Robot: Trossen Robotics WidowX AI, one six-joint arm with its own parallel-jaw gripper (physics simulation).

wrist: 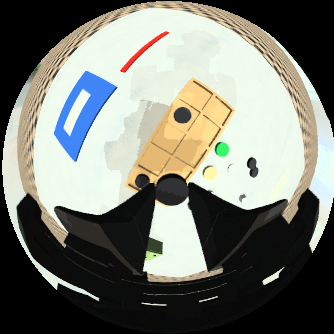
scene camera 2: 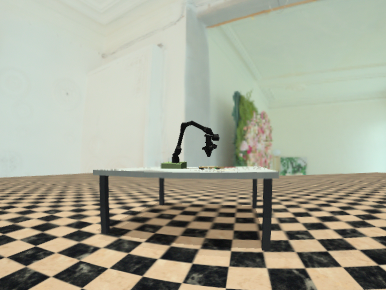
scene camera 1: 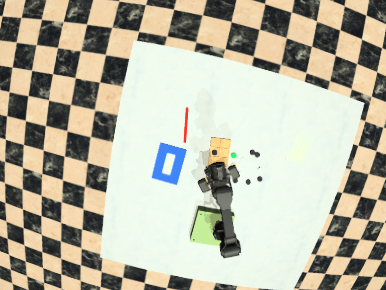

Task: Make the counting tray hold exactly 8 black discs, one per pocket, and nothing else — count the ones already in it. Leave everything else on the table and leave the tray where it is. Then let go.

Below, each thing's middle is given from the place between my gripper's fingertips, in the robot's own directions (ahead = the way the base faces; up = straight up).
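Tan counting tray (wrist: 180, 148): 30 mm ahead of my hand and 110 mm below it.
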